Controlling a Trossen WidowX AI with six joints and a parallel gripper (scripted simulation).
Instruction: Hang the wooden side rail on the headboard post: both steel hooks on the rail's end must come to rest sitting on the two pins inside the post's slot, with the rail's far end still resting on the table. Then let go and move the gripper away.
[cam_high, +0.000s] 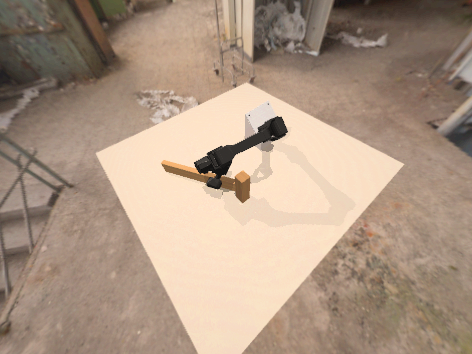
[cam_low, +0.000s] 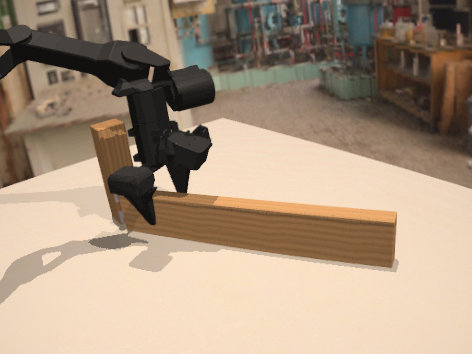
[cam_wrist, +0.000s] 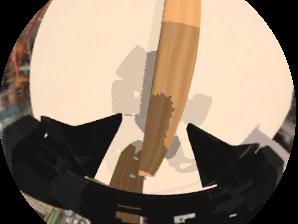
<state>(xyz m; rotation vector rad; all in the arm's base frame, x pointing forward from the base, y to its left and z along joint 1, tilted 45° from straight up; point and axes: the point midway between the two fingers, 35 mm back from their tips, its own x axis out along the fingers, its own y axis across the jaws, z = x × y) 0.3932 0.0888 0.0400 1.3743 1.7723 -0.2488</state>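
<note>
The headboard post lies 120 mm to the left of my gripper tip, 40 mm above it and 30 mm behind it.
</note>
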